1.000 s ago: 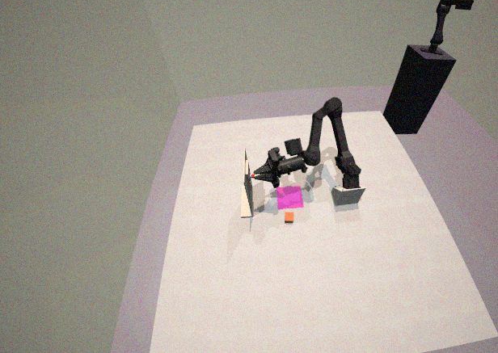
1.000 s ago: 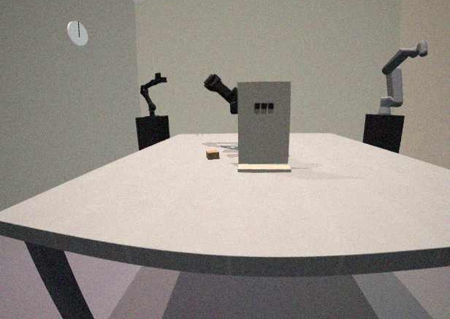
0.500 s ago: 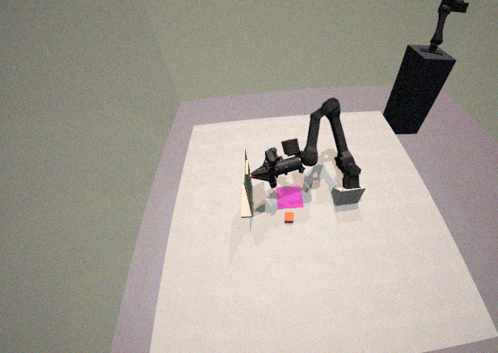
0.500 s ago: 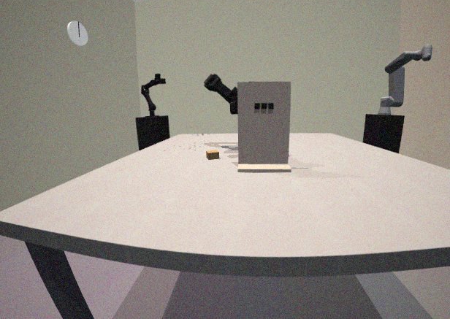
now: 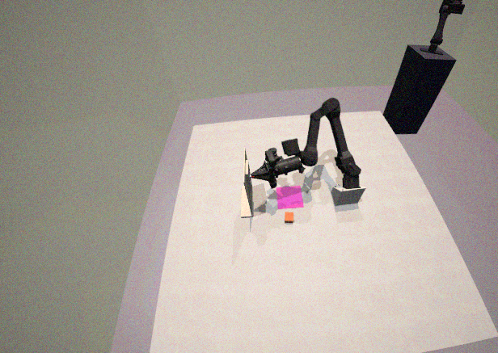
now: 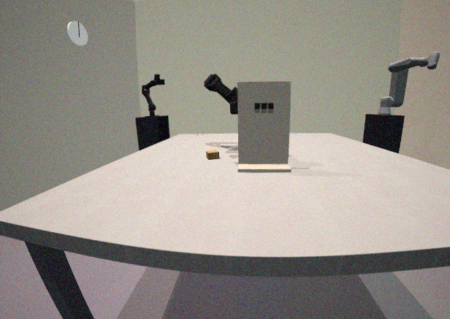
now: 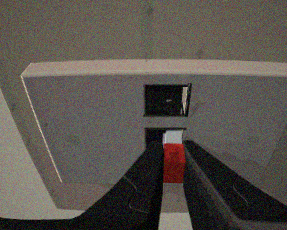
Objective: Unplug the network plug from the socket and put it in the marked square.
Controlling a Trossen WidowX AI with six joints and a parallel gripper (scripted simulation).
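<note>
Right now the magenta marked square is 160 mm behind my gripper tip, 20 mm to the right of it and 200 mm below it. Also, from my gripper tip: network plug: right at my gripper tip; panel: 20 mm ahead, 80 mm below.
</note>
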